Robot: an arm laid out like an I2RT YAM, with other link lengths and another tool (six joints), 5 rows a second.
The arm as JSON. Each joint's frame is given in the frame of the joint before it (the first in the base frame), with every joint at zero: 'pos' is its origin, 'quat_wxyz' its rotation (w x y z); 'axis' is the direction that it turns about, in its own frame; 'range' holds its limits. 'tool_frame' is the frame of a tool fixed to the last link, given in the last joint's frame.
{
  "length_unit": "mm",
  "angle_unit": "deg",
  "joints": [
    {
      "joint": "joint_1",
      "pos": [
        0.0,
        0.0,
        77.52
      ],
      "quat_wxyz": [
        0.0,
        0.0,
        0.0,
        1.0
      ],
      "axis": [
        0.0,
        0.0,
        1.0
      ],
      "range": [
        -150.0,
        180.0
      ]
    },
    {
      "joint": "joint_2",
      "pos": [
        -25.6,
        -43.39,
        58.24
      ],
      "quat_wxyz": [
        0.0,
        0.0,
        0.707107,
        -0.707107
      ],
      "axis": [
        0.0,
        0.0,
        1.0
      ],
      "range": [
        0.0,
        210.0
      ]
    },
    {
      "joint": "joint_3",
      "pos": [
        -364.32,
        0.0,
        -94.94
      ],
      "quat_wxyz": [
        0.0,
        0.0,
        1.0,
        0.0
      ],
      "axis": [
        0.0,
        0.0,
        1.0
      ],
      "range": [
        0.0,
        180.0
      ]
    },
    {
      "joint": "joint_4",
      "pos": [
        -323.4,
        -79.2,
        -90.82
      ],
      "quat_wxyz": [
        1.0,
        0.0,
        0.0,
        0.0
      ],
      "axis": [
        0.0,
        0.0,
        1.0
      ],
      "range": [
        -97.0,
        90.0
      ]
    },
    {
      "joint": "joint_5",
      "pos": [
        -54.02,
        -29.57,
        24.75
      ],
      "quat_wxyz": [
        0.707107,
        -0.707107,
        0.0,
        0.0
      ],
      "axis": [
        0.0,
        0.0,
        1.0
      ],
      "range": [
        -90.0,
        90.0
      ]
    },
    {
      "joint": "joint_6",
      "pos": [
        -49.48,
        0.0,
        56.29
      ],
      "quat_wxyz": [
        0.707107,
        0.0,
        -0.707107,
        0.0
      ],
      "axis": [
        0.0,
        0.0,
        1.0
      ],
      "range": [
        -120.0,
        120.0
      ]
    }
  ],
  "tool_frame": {
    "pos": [
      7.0,
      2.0,
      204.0
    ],
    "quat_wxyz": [
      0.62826,
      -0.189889,
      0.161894,
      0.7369
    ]
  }
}
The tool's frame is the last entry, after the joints.
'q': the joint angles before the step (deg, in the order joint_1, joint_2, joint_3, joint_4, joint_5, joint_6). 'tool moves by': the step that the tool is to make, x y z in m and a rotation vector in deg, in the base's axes. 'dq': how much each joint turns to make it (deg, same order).
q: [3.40 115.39 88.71 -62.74 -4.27 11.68]
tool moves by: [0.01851 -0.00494 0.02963 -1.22 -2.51 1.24]
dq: [0.00 0.00 5.44 -3.08 1.33 -1.29]
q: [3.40 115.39 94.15 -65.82 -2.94 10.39]
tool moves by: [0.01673 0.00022 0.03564 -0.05 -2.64 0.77]
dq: [0.00 0.01 6.25 -3.65 0.15 -0.79]
